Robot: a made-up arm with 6 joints. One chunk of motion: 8 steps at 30 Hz.
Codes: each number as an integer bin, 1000 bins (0 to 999) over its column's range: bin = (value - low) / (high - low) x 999, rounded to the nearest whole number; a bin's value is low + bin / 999 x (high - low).
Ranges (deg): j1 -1.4..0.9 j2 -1.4..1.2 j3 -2..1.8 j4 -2..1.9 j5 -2.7..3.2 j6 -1.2..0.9
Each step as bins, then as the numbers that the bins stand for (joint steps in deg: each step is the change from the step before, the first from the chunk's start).
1 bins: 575 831 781 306 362 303
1 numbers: -0.076 0.763 0.971 -0.805 -0.562 -0.563
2 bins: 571 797 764 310 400 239
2 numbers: -0.085 0.674 0.906 -0.790 -0.338 -0.698
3 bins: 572 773 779 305 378 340
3 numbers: -0.083 0.612 0.963 -0.809 -0.468 -0.485
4 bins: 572 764 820 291 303 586
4 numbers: -0.083 0.588 1.119 -0.864 -0.911 0.032
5 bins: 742 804 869 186 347 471
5 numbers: 0.308 0.692 1.306 -1.274 -0.651 -0.210
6 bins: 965 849 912 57 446 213
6 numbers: 0.822 0.810 1.469 -1.777 -0.066 -0.752
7 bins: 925 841 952 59 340 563
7 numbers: 0.730 0.789 1.621 -1.770 -0.692 -0.017
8 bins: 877 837 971 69 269 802
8 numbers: 0.619 0.778 1.693 -1.731 -1.111 0.486
